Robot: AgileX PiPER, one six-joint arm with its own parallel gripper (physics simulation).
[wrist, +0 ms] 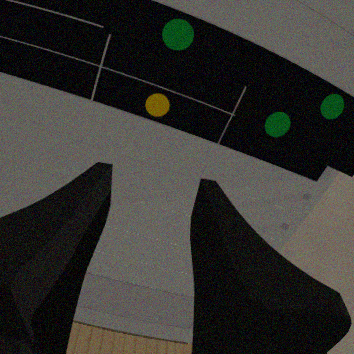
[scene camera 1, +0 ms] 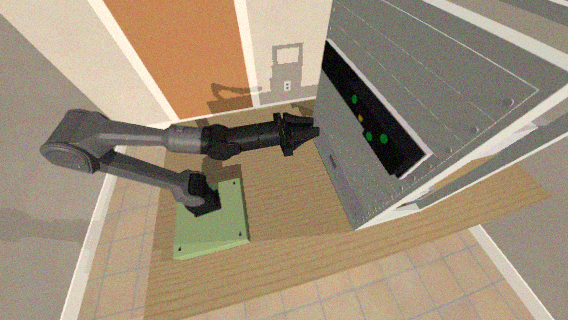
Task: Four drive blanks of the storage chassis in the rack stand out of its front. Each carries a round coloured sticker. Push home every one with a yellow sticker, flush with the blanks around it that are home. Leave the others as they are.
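Note:
The black chassis front (scene camera 1: pixel 340 70) (wrist: pixel 45 30) carries one yellow sticker (scene camera 1: pixel 360 118) (wrist: pixel 157 105) on a lower blank. Thin light seams border that blank at its top and both sides in the wrist view; I cannot tell its exact depth. One green sticker (scene camera 1: pixel 354 99) (wrist: pixel 178 34) is above it. Two more, a green sticker (scene camera 1: pixel 369 136) (wrist: pixel 277 124) and another green sticker (scene camera 1: pixel 383 138) (wrist: pixel 332 106), are to its right in the wrist view. My gripper (scene camera 1: pixel 317 126) (wrist: pixel 153 191) is open and empty, below and in front of the yellow-stickered blank, apart from the black front.
A grey panel (scene camera 1: pixel 345 135) (wrist: pixel 150 200) lies below the black front, behind the fingers in the wrist view. The arm stands on a green base plate (scene camera 1: pixel 227 225) on the wooden surface (scene camera 1: pixel 280 200). An orange panel (scene camera 1: pixel 185 55) is on the back wall.

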